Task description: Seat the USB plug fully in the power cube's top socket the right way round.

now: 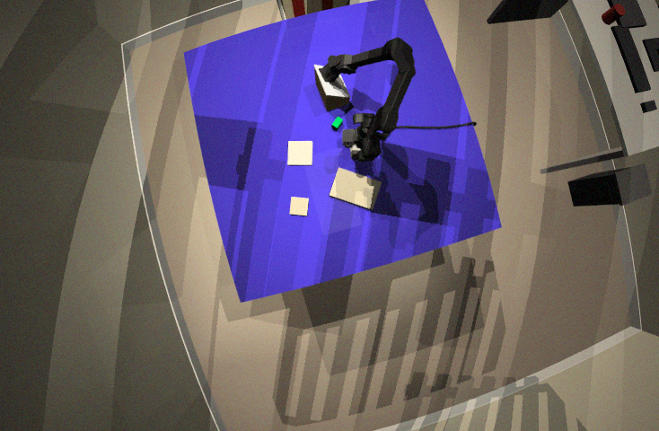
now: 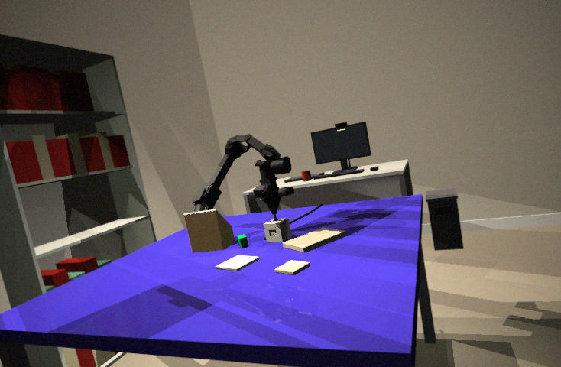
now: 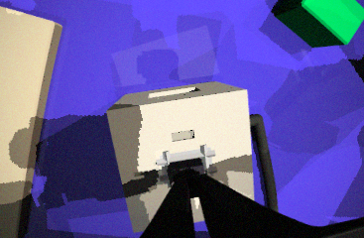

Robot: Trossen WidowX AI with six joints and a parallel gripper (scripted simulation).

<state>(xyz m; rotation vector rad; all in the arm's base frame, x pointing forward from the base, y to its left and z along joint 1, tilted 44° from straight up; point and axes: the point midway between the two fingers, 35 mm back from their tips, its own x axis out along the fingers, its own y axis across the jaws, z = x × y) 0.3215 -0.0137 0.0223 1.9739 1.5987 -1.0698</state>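
My gripper tip is now 20 mm above the dark USB plug. Round my gripper tip: large flat tan board (160 mm ahead, 90 mm to the right, 100 mm below); small green block (140 mm behind, 40 mm to the right, 80 mm below); USB socket (40 mm below).
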